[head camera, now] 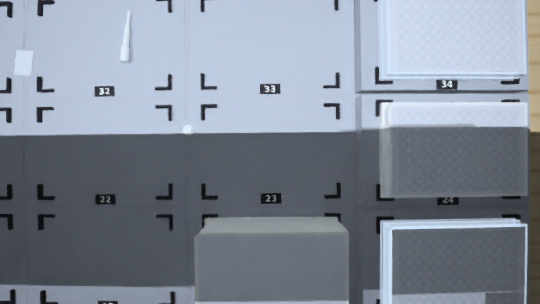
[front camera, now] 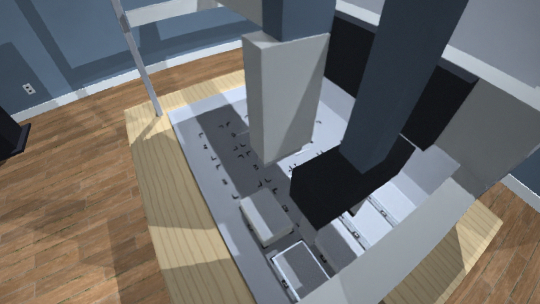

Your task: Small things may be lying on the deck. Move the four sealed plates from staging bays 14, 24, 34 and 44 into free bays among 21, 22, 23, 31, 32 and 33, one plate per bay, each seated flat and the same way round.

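Places are measured from the robot's base along level axes (x ahead, y left, z up), in centimetres.
Pixels of known places: robot's base, origin of the base link: [front camera: 200,135].
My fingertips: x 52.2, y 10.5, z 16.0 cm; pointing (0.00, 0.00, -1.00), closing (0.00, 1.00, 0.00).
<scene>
Ahead of a thing's pixels: the offset from my fingertips to its top centre. "*": to the spot under its first point.
My gripper [front camera: 334,228] has its jaws apart and open, over the staging bays near plate 24 in the front view. Its jaws do not show in the head view, and its height above the plates is hard to tell. Plate 14 @(dx +3.4, dy -6.2, dz -13.1 cm) [front camera: 302,270] [head camera: 457,260], plate 24 @(dx +3.4, dy +4.5, dz -13.1 cm) [front camera: 340,250] [head camera: 457,160], and plate 34 @(dx +3.4, dy +15.2, dz -13.1 cm) [front camera: 369,225] [head camera: 455,37] lie in their staging bays at the right. Plate 44 @(dx +3.4, dy +25.9, dz -13.1 cm) [front camera: 397,200] shows partly in the front view. Bay 22 @(* dx -29.7, dy +3.7, dz -16.0 cm) [head camera: 102,160], bay 23 @(* dx -13.0, dy +3.6, dz -16.0 cm) [head camera: 270,160], bay 32 @(* dx -32.4, dy +14.7, dz -16.0 cm) [head camera: 75,50] and bay 33 @(* dx -12.9, dy +14.9, dz -16.0 cm) [head camera: 270,45] hold no plate.
A grey box @(dx -13.0, dy -6.2, dz -11.8 cm) [front camera: 266,217] [head camera: 271,265] stands below bay 23. A white pipette tip @(* dx -26.9, dy +15.1, dz -15.4 cm) [head camera: 125,42] lies in bay 32. A white square @(* dx -37.7, dy +13.6, dz -15.9 cm) [head camera: 23,62] lies at its left edge. A small white dot @(* dx -20.9, dy +6.6, dz -15.6 cm) [head camera: 188,130] lies between bays 32 and 33. The pipetting stage [front camera: 285,100] stands behind.
</scene>
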